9 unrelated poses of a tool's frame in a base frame.
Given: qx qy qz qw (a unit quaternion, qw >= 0); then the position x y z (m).
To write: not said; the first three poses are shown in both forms.
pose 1, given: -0.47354, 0.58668, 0.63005, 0.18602, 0.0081, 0.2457, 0.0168
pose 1, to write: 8.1, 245.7, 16.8, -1.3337, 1.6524, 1.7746
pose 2, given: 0.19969, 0.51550, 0.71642, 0.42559, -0.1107, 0.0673, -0.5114
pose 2, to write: -110.7, 67.3, -511.4, 0.4992, 1.2888, 1.7911
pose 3, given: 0.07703, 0.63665, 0.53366, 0.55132, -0.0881, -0.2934, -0.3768
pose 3, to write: -88.1, -293.4, -376.8, 0.1822, 1.5061, 1.2625
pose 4, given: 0.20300, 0.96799, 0.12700, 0.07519, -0.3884, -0.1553, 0.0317
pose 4, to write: -388.4, -155.3, 31.7, 0.6089, 2.9036, 0.3809
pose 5, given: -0.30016, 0.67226, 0.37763, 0.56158, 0.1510, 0.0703, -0.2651
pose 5, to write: 151.0, 70.3, -265.1, -0.7070, 1.5835, 0.8895
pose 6, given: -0.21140, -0.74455, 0.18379, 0.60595, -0.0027, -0.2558, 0.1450
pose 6, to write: -2.7, -255.8, 145.0, -0.4889, -1.7218, 0.4250
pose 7, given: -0.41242, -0.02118, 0.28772, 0.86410, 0.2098, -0.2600, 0.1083
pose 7, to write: 209.8, -260.0, 108.3, -0.8644, -0.0444, 0.6030
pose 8, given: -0.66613, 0.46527, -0.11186, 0.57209, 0.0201, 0.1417, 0.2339
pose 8, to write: 20.1, 141.7, 233.9, -1.5622, 1.0911, -0.2623
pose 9, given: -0.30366, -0.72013, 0.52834, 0.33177, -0.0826, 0.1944, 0.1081
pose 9, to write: -82.6, 194.4, 108.1, -0.7935, -1.8819, 1.3807
